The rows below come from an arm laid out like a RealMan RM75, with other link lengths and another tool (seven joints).
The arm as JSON. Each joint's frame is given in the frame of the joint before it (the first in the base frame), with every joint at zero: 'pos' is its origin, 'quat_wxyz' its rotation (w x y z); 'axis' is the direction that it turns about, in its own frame. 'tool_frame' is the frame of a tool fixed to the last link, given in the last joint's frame.
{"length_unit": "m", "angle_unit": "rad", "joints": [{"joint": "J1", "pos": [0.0, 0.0, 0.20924], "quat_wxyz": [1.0, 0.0, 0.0, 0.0], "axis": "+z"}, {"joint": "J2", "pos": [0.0, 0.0, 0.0], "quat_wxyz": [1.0, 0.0, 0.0, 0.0], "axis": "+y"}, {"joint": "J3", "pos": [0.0, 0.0, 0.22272], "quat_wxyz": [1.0, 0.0, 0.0, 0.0], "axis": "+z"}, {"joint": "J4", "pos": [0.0, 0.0, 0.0], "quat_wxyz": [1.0, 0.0, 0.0, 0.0], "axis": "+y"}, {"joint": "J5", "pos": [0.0, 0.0, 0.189], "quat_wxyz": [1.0, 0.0, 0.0, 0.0], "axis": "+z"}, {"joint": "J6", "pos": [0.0, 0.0, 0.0], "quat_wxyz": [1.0, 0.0, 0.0, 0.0], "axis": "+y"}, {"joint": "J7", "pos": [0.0, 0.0, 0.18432], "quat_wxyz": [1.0, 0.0, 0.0, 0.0], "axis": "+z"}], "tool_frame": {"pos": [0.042, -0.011, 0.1], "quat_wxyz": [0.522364, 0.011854, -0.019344, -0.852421]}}
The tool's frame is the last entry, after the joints.
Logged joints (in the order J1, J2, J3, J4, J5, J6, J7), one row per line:
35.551, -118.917, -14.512, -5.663, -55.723, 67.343, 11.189
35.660, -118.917, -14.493, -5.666, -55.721, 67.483, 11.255
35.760, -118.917, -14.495, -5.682, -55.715, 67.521, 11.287
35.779, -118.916, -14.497, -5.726, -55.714, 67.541, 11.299
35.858, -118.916, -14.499, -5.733, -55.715, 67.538, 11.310
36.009, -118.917, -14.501, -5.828, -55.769, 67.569, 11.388
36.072, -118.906, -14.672, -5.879, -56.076, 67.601, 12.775
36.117, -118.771, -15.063, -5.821, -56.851, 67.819, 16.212
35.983, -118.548, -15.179, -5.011, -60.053, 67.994, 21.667
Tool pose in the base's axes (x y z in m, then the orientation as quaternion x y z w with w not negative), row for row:
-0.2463, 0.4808, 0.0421, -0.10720, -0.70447, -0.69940, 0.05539
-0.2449, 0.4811, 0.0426, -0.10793, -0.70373, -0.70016, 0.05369
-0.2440, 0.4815, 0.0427, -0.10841, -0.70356, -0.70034, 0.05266
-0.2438, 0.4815, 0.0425, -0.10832, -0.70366, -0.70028, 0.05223
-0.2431, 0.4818, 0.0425, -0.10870, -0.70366, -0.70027, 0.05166
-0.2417, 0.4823, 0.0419, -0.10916, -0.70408, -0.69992, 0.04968
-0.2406, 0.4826, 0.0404, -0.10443, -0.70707, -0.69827, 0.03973
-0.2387, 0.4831, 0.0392, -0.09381, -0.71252, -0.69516, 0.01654
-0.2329, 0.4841, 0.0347, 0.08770, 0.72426, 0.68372, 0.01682
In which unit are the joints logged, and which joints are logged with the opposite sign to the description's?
The joints are logged in degrees. Opposite sign: J1, J3, J5, J7.
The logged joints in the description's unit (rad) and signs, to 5 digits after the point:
-0.62048, -2.07549, 0.25328, -0.09884, 0.97255, 1.17536, -0.19528
-0.62238, -2.07549, 0.25295, -0.09889, 0.97251, 1.17780, -0.19644
-0.62413, -2.07549, 0.25299, -0.09917, 0.97241, 1.17846, -0.19700
-0.62446, -2.07548, 0.25302, -0.09994, 0.97239, 1.17881, -0.19720
-0.62584, -2.07548, 0.25306, -0.10006, 0.97241, 1.17876, -0.19740
-0.62848, -2.07549, 0.25309, -0.10172, 0.97335, 1.17930, -0.19876
-0.62958, -2.07530, 0.25607, -0.10261, 0.97871, 1.17986, -0.22297
-0.63036, -2.07295, 0.26290, -0.10160, 0.99224, 1.18366, -0.28295
-0.62802, -2.06905, 0.26492, -0.08746, 1.04812, 1.18672, -0.37816

